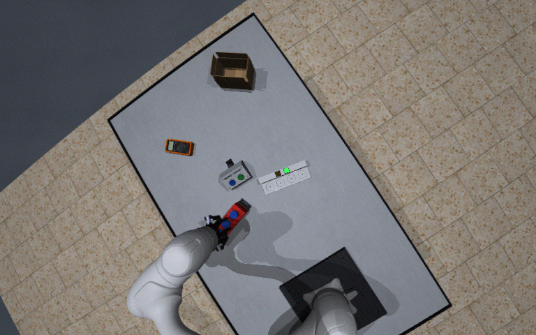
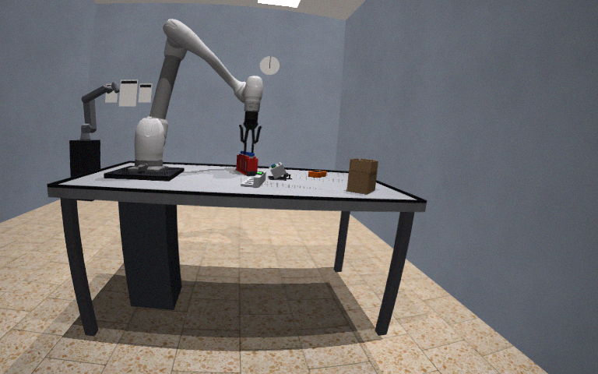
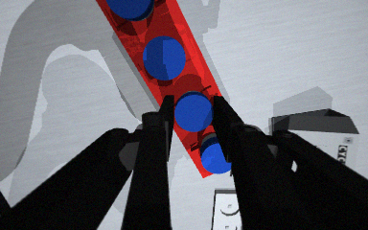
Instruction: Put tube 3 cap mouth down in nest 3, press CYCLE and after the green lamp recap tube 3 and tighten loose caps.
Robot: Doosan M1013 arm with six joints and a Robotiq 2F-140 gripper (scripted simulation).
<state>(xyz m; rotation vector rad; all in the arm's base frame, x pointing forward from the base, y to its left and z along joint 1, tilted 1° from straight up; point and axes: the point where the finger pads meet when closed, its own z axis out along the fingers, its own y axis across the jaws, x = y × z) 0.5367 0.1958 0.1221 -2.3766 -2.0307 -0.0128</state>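
Right now the blue cap is 30 mm below my hand. Also, from my hand: key housing 160 mm ahead, 120 mm to the right, 90 mm below; green ready key 140 mm to the right, 140 mm ahead, 80 mm below; blue cycle key 140 mm ahead, 100 mm to the right, 80 mm below.
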